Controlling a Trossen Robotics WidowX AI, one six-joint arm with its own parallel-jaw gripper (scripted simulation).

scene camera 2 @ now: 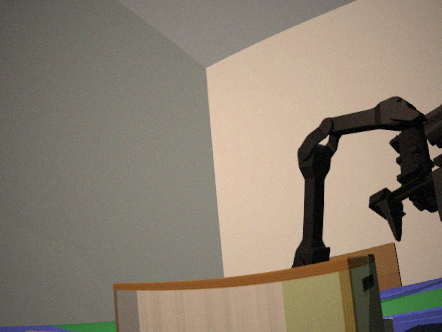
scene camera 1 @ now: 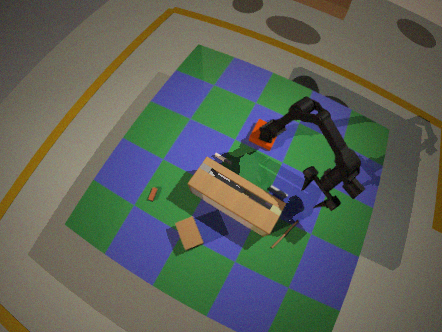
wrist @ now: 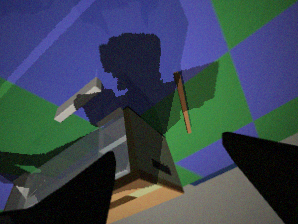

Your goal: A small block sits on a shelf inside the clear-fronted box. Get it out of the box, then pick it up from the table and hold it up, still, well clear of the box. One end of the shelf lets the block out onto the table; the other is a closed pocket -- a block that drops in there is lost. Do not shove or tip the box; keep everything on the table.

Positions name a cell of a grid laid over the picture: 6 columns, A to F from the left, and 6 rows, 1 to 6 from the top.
Labels:
gripper: scene camera 2 F5; scene camera 1 E4; wrist D4

